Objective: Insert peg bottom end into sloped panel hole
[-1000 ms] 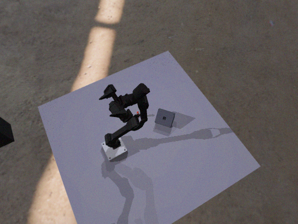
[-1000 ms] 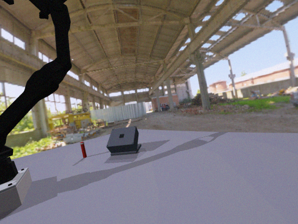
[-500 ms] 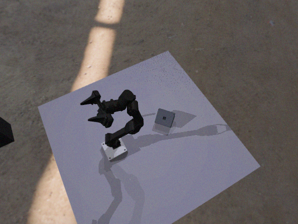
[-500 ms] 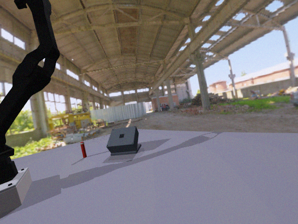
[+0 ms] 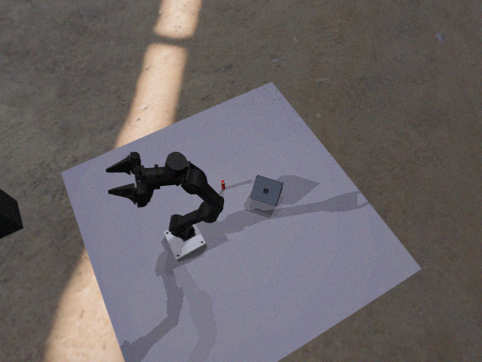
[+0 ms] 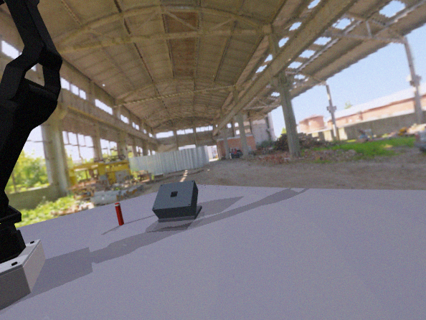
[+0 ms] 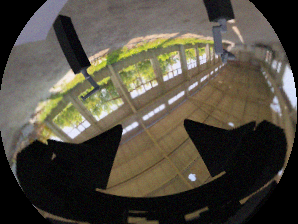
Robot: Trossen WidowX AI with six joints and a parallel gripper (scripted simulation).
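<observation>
Right now the red peg is 630 mm below my gripper tip, 400 mm ahead of it and 150 mm to the left of it. Also, from my gripper tip: grey sloped panel (620 mm below, 570 mm ahead, 10 mm to the left).
</observation>
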